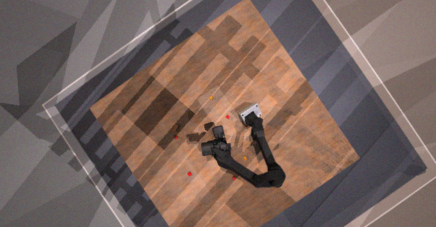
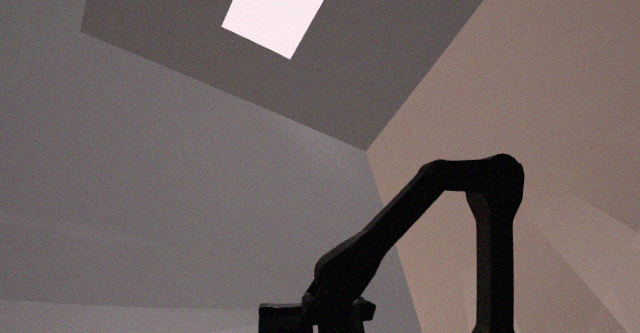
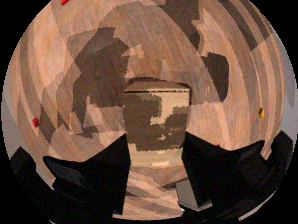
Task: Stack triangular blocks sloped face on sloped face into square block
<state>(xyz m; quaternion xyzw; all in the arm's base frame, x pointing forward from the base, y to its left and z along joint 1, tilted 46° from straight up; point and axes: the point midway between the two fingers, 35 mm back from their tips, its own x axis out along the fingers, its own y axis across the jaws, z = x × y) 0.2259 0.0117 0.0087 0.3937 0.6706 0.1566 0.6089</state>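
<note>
Now: gripper tip 1 cm below the tan triangular block.
</note>
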